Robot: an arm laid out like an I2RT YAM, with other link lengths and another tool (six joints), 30 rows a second.
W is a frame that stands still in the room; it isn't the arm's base.
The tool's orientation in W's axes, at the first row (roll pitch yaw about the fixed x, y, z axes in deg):
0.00 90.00 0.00
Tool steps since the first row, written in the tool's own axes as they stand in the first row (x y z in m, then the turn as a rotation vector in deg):
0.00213 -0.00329 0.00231 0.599 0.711 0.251
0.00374 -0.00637 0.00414 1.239 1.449 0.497
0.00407 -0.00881 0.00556 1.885 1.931 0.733
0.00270 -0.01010 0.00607 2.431 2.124 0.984
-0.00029 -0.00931 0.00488 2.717 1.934 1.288
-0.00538 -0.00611 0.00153 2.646 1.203 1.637
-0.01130 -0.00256 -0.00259 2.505 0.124 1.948
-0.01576 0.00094 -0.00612 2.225 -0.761 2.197
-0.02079 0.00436 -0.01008 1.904 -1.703 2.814
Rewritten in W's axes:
0.00231 -0.00329 -0.00213 0.251 0.711 -0.599
0.00414 -0.00637 -0.00374 0.497 1.449 -1.239
0.00556 -0.00881 -0.00407 0.733 1.931 -1.885
0.00607 -0.01010 -0.00270 0.984 2.124 -2.431
0.00488 -0.00931 0.00029 1.288 1.934 -2.717
0.00153 -0.00611 0.00538 1.637 1.203 -2.646
-0.00259 -0.00256 0.01130 1.948 0.124 -2.505
-0.00612 0.00094 0.01576 2.197 -0.761 -2.225
-0.01008 0.00436 0.02079 2.814 -1.703 -1.904

